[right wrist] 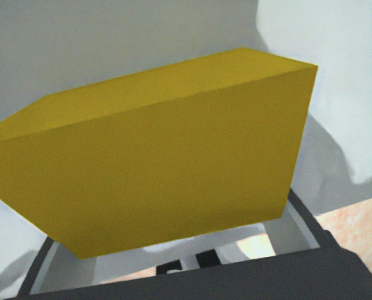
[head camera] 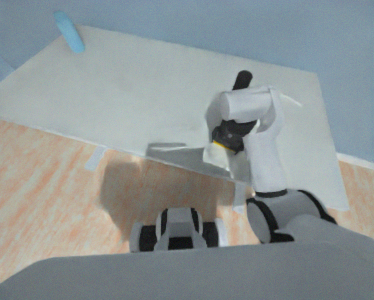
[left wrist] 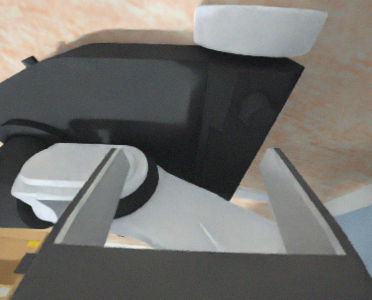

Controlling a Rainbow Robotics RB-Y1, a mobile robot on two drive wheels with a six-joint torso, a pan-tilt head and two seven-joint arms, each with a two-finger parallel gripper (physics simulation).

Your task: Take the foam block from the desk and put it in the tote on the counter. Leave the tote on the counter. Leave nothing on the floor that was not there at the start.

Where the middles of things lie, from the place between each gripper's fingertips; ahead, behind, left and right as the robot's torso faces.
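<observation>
Taking the yellow foam block (right wrist: 208, 144) as my reference, I find my right hand 2 cm short of it, 1 cm to the left of it and 2 cm below it.
As for my left hand, the same yellow foam block is 45 cm ahead of that hand, 40 cm to the right of it and 39 cm above it.
</observation>
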